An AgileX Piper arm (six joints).
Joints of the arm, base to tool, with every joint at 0 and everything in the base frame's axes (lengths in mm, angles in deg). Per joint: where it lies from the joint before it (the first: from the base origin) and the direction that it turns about. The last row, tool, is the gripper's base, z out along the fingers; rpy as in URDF.
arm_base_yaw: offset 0 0 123 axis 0 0 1
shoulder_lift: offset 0 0 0 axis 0 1 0
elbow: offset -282.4 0 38.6 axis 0 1 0
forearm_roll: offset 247.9 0 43.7 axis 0.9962 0 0.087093
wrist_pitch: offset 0 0 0 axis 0 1 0
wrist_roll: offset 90.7 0 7.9 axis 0.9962 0 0.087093
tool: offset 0 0 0 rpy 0 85 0
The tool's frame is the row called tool.
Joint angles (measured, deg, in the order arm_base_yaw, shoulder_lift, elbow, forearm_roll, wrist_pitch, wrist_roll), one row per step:
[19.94 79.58 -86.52 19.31 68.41 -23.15]
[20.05 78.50 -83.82 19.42 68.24 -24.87]
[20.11 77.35 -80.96 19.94 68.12 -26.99]
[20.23 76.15 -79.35 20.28 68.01 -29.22]
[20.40 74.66 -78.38 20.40 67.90 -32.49]
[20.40 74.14 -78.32 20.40 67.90 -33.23]
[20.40 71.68 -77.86 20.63 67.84 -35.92]
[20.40 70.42 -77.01 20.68 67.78 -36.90]
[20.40 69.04 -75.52 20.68 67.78 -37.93]
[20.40 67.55 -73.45 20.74 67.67 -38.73]
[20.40 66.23 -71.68 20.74 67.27 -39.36]
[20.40 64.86 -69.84 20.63 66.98 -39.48]
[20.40 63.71 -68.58 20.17 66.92 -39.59]
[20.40 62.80 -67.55 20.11 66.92 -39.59]
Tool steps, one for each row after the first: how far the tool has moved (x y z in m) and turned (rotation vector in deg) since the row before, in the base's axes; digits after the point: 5 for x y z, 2 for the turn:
[-0.00516 -0.00119 -0.00831 -1.07 0.60 1.43]
[-0.00589 -0.00111 -0.00874 -0.85 0.68 1.80]
[-0.00596 -0.00113 -0.00239 -0.58 -0.64 1.93]
[-0.00704 -0.00164 0.00190 -0.83 -2.10 2.78]
[-0.00231 -0.00086 0.00198 -0.11 -0.79 0.59]
[-0.01118 -0.00383 0.00833 -0.08 -3.16 2.14]
[-0.00572 -0.00207 0.00094 -0.17 -0.90 0.75]
[-0.00628 -0.00234 -0.00204 -0.45 -0.41 0.80]
[-0.00664 -0.00240 -0.00460 -0.42 0.07 0.59]
[-0.00543 -0.00211 -0.00369 -0.25 -0.23 0.35]
[-0.00571 -0.00235 -0.00416 -0.20 0.10 -0.03]
[-0.00478 -0.00246 -0.00250 -0.48 -0.16 -0.01]
[-0.00399 -0.00157 -0.00211 -0.10 0.09 -0.01]

